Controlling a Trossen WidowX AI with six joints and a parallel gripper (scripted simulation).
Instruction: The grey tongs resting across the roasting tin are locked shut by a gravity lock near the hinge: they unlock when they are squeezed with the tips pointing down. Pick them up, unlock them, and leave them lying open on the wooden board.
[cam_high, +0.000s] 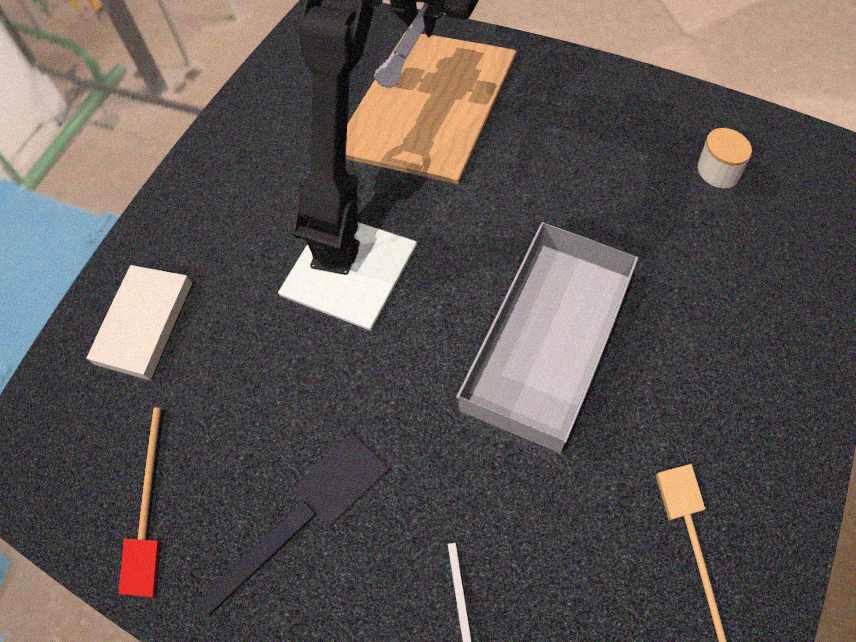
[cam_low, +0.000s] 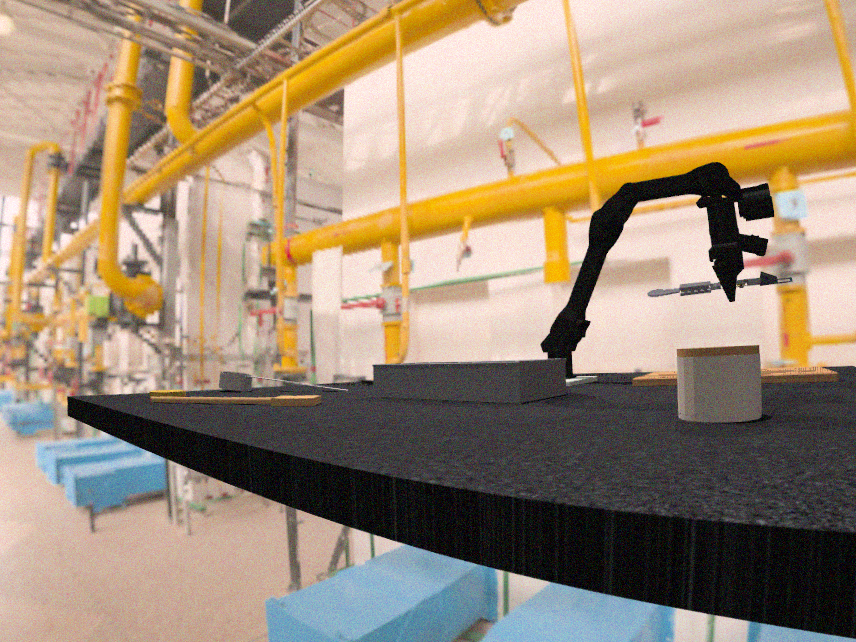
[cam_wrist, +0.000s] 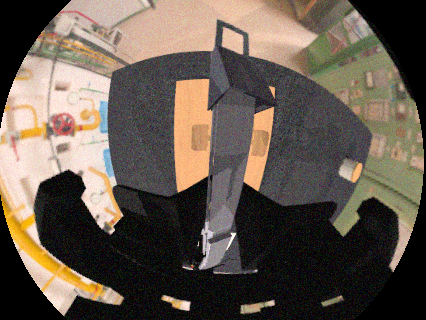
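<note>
The wooden board lies 1 cm to the right of my gripper tip and 15 cm below it. Round my gripper tip: lidded jar 54 cm ahead, 6 cm to the right, 12 cm below; pale block 34 cm behind, 57 cm to the right, 14 cm below; grey roasting tin 30 cm ahead, 45 cm to the right, 13 cm below.
</note>
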